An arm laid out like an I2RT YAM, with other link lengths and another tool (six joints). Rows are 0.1 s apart.
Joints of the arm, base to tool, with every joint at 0 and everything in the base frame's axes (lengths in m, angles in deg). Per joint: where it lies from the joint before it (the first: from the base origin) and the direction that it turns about. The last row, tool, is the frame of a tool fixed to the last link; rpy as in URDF.
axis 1: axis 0 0 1 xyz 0 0 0.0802
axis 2: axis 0 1 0 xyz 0.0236 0.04 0.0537
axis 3: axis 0 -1 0 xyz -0.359 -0.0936 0
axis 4: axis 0 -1 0 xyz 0.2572 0.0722 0.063
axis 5: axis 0 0 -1 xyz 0.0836 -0.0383 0.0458
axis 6: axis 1 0 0 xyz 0.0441 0 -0.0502
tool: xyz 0.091 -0.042 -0.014 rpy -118.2 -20.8 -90
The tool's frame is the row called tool.
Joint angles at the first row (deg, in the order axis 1, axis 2, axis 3, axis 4, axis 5, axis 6):
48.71, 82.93, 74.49, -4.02, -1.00, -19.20
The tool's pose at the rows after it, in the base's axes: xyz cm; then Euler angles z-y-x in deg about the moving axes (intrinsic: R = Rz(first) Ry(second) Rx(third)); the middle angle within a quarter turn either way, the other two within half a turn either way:
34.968 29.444 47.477 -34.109 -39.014 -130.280
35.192 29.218 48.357 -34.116 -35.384 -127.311
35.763 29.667 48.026 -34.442 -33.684 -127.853
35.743 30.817 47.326 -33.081 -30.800 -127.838
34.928 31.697 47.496 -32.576 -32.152 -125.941
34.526 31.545 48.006 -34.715 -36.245 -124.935
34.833 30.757 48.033 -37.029 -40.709 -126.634
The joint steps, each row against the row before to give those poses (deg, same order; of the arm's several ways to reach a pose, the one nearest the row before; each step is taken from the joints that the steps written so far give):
-0.60, -0.90, -0.82, 3.02, 0.89, 0.34
-1.59, -0.25, 0.78, 0.90, -3.91, 3.41
-0.02, 1.28, 1.10, -0.43, 0.38, 1.67
0.62, 1.13, 0.12, 0.75, -1.14, 2.72
1.52, -0.32, -1.51, 2.93, 0.16, -1.06
1.21, -0.64, -1.03, 1.53, 3.19, -3.65
0.28, -0.15, -0.05, -1.07, 4.10, -4.15

